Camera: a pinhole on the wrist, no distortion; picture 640 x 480 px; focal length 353.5 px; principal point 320.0 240.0 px. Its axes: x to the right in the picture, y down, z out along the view. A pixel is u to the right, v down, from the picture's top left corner.
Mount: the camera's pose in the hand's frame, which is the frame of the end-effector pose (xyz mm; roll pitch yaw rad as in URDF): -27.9 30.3 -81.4 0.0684 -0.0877 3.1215
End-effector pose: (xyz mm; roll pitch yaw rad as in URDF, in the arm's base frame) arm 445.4 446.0 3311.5 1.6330 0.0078 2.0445
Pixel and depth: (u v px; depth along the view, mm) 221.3 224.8 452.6
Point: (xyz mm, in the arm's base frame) 702.5 733.8 3365.5
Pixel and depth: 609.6 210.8 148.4
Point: 577.5 361.8 3362.6
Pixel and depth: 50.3 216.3 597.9
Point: 649.3 1090.6 3379.3
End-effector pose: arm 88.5 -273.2 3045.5 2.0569 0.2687 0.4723
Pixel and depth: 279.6 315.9 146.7
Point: 112.2 -330.1 3022.9
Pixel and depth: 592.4 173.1 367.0
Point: -5.3 -690.4 3092.7
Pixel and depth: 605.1 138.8 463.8
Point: -15.9 -832.4 3130.2
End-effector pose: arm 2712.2 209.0 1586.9 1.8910 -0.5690 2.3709
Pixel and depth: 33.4 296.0 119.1
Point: 2691.0 276.6 1635.3
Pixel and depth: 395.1 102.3 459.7
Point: 3103.8 426.6 1637.3
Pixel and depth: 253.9 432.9 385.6
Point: 2742.9 521.0 1421.0
